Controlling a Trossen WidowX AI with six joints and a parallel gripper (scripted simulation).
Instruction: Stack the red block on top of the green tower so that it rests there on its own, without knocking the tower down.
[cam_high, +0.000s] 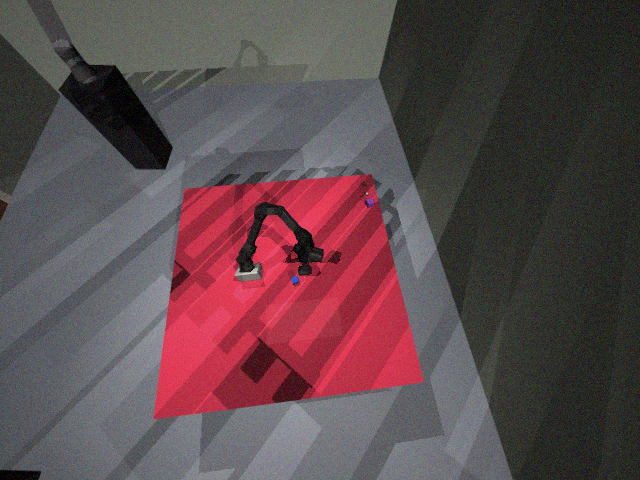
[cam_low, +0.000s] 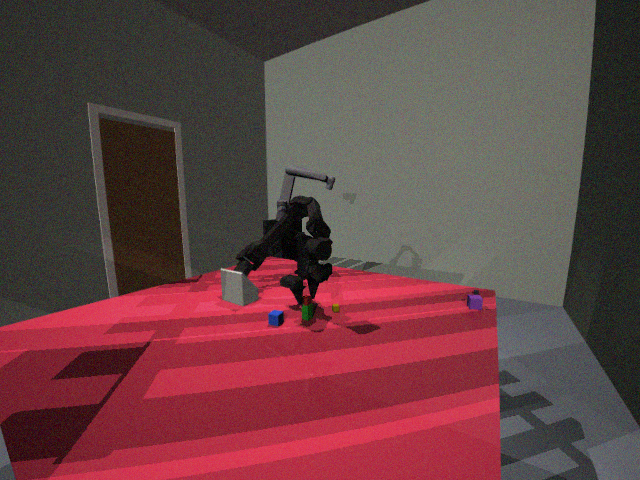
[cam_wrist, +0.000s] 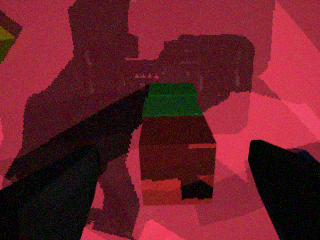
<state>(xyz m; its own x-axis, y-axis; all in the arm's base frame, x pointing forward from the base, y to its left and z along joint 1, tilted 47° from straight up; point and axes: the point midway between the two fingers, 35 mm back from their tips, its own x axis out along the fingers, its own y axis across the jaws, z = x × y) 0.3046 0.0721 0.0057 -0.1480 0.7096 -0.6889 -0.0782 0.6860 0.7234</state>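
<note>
Now: gripper tip right at the red block. The rest, counted from my gripper tip: purple block (42 cm ahead, 44 cm to the left, 4 cm below); then blue block (5 cm behind, 9 cm to the right, 4 cm below); then small yellow block (4 cm ahead, 11 cm to the left, 5 cm below).
</note>
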